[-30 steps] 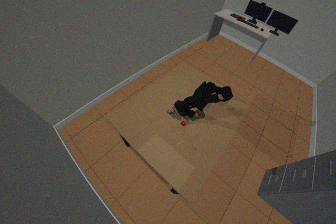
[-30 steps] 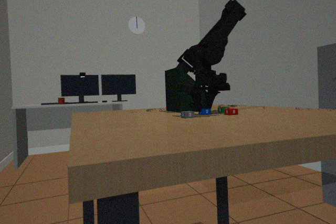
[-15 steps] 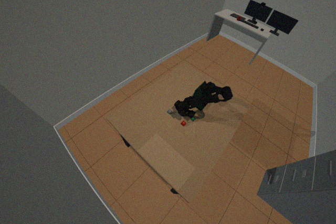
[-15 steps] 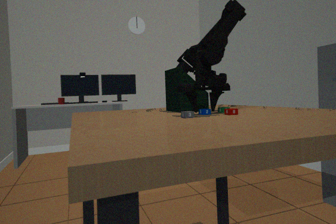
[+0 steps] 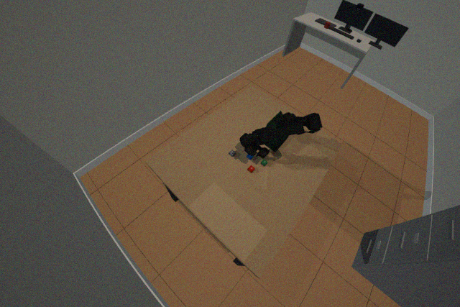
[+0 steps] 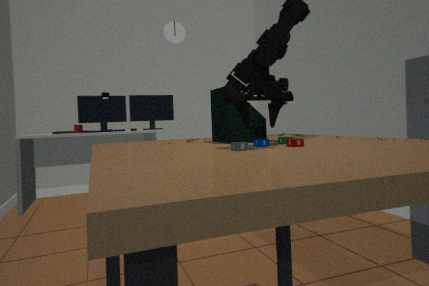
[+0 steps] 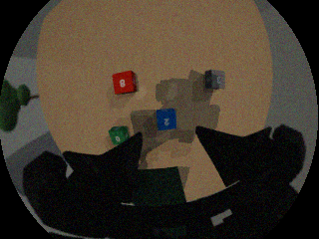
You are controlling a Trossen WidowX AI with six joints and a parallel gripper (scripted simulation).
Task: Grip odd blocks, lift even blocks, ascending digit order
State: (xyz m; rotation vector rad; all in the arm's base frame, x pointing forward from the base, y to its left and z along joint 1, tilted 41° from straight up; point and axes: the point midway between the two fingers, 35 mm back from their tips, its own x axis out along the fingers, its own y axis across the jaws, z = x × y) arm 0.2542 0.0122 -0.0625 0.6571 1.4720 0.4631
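Now: gripper tip 4 cm above the blue block. Also, from my gripper tip: red block 8 cm ahead, 5 cm to the left, 4 cm below; then grey block 6 cm ahead, 10 cm to the right, 4 cm below; then green block 1 cm behind, 10 cm to the left, 4 cm below.
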